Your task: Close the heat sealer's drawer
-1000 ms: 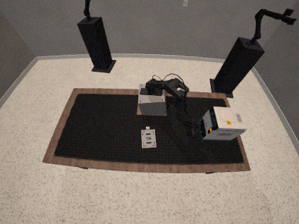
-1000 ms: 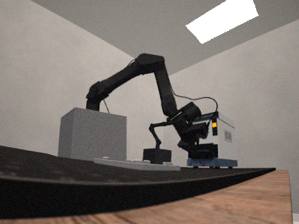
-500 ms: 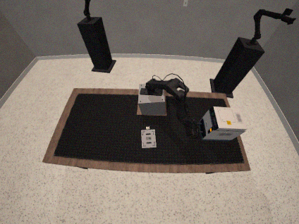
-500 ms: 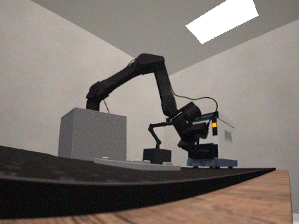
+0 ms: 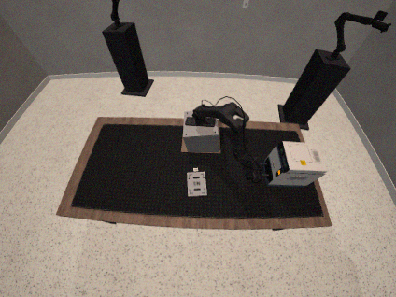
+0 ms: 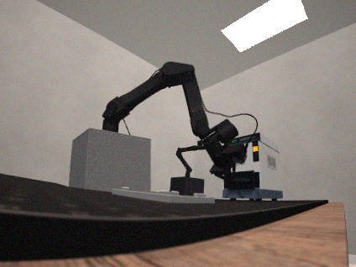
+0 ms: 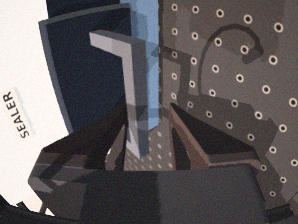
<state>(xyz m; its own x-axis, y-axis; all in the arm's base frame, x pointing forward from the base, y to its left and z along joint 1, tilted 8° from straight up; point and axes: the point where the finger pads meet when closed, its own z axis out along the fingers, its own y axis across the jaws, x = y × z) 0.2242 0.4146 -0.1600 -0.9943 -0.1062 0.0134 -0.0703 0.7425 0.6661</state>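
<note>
The sealer drawer lies 10 mm behind my hand, 120 mm to the left of it and 10 mm below it.
</note>
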